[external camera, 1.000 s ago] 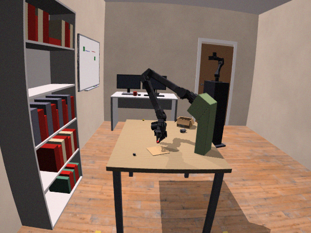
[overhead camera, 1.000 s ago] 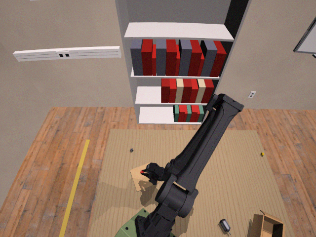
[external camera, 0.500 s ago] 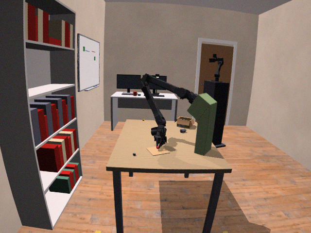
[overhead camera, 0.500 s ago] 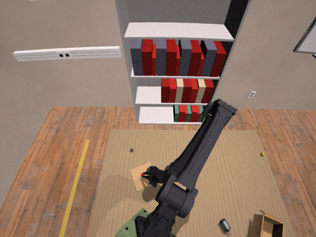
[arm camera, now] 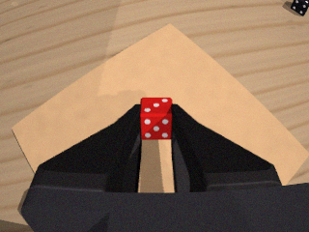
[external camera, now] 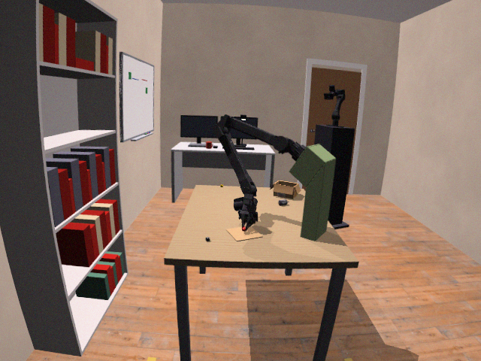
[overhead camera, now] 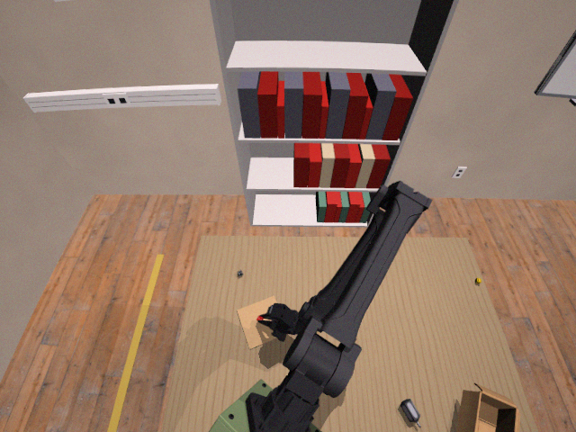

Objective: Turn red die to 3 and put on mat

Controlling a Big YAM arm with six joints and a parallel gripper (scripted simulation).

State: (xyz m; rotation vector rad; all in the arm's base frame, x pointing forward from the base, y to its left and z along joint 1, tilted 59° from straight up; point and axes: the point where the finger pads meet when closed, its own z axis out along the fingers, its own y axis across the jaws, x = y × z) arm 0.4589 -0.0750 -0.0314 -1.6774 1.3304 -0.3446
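The red die lies right at my hand. Round my hand: tan square mat 3 cm below; dark object 42 cm behind, 33 cm to the right, 1 cm below; black die 20 cm ahead, 3 cm to the left, 2 cm below.
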